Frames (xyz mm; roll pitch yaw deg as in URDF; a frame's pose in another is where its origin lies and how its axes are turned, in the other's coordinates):
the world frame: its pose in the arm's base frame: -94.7 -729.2 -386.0 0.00 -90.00 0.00
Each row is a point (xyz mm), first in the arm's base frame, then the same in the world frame.
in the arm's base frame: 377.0 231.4 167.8
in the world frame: 553.8 960.6 -471.7
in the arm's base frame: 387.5 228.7 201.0
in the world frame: 587.0 957.9 -482.2
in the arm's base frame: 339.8 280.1 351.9
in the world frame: 737.9 1009.3 -434.5
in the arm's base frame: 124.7 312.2 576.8
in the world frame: 962.8 1041.4 -219.4
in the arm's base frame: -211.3 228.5 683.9
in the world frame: 1069.9 957.7 116.6
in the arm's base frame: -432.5 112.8 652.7
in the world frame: 1038.7 842.0 337.8
